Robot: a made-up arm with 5 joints.
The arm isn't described. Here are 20 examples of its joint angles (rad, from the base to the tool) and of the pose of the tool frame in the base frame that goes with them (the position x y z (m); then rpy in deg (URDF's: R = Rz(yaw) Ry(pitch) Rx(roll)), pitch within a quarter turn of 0, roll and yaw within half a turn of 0).
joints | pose
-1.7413 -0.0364 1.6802 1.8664 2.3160 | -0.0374 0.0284 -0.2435 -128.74 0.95 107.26
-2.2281 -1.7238 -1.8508 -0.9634 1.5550 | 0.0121 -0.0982 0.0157 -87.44 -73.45 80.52
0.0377 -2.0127 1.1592 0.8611 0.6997 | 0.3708 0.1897 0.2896 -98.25 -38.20 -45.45
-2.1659 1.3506 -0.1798 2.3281 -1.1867 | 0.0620 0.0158 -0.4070 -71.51 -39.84 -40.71
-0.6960 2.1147 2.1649 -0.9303 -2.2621 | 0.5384 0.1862 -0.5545 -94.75 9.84 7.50
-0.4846 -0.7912 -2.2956 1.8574 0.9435 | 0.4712 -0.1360 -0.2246 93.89 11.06 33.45
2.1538 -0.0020 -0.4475 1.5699 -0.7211 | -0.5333 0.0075 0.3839 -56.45 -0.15 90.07
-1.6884 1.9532 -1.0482 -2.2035 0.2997 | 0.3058 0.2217 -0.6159 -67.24 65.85 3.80
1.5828 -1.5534 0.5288 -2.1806 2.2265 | -0.0586 0.2622 0.1472 140.49 55.56 58.10
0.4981 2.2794 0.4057 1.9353 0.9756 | 0.3282 -0.0897 0.4656 -51.45 21.14 -113.29
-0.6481 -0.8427 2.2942 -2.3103 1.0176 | 0.0116 -0.1803 -0.2566 45.23 14.42 -121.63
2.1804 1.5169 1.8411 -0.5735 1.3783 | -0.4615 -0.1680 0.5795 -162.63 1.67 -165.33
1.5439 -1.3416 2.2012 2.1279 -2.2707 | 0.0515 0.1387 0.4667 14.69 -62.32 -13.79
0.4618 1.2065 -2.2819 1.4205 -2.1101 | 0.4703 0.0559 0.1065 -115.96 31.92 162.09
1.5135 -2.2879 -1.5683 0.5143 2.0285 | 0.0650 0.0071 0.2168 17.57 -18.60 -20.05
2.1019 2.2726 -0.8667 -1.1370 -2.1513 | -0.6002 0.3212 0.4867 -38.12 -37.47 88.97
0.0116 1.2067 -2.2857 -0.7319 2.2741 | 0.7695 -0.0163 0.0257 87.96 33.81 -56.61
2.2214 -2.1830 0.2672 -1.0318 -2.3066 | -0.2273 0.3859 0.0360 -26.45 60.15 10.19
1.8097 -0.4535 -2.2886 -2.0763 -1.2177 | -0.2793 -0.3834 0.6160 35.57 10.40 -109.69
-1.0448 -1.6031 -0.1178 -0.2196 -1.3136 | 0.2428 -0.0785 0.1798 15.81 -9.08 -103.12
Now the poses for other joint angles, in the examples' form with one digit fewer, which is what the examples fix.
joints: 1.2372 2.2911 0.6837 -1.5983 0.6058
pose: 0.120 0.083 0.863 -56.3 -45.8 67.5
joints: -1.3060 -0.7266 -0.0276 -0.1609 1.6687
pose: 0.288 -0.259 -0.195 -167.7 38.0 -79.8
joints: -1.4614 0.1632 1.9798 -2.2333 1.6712
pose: -0.152 -0.277 -0.376 -77.2 25.4 -125.2
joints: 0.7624 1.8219 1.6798 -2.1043 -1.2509
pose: 0.672 -0.094 0.328 156.3 -11.6 15.8
